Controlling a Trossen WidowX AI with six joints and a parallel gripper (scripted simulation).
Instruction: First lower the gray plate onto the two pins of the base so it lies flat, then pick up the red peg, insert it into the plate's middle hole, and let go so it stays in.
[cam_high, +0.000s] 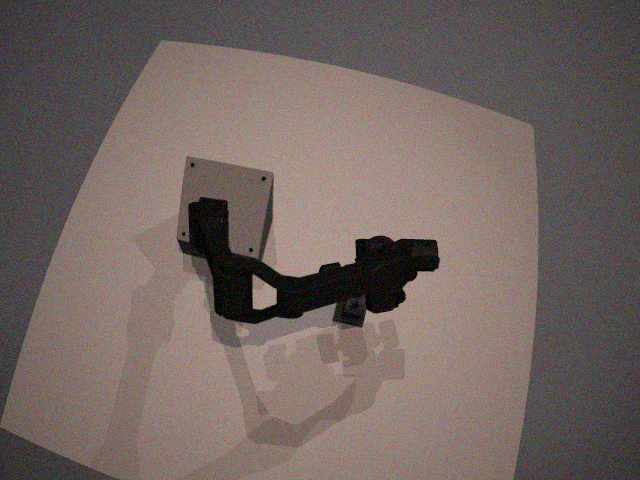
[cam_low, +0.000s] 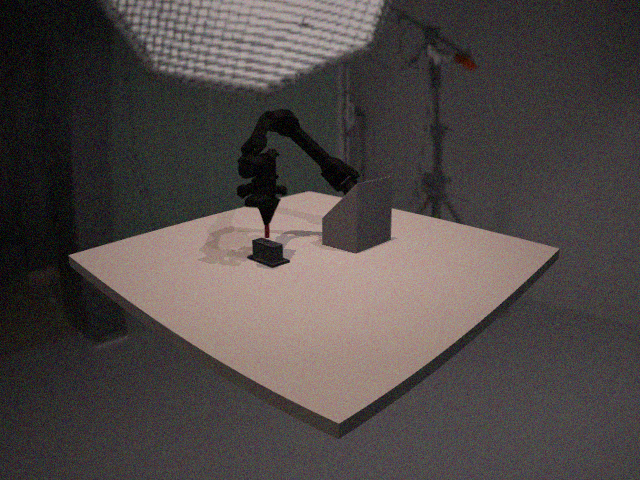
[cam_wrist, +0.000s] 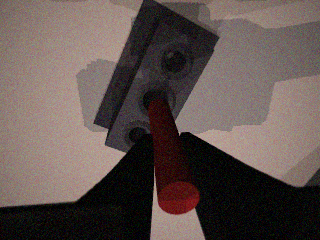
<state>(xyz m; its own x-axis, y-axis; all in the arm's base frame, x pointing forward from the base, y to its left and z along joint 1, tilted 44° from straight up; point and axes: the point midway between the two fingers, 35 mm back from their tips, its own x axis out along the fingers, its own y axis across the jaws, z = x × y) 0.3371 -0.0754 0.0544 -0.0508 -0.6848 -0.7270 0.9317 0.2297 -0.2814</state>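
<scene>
Right now the gray plate is 7 cm below my gripper tip. Also, from my gripper tip: dark pin base (10 cm below); then red peg (right at my gripper tip).
</scene>
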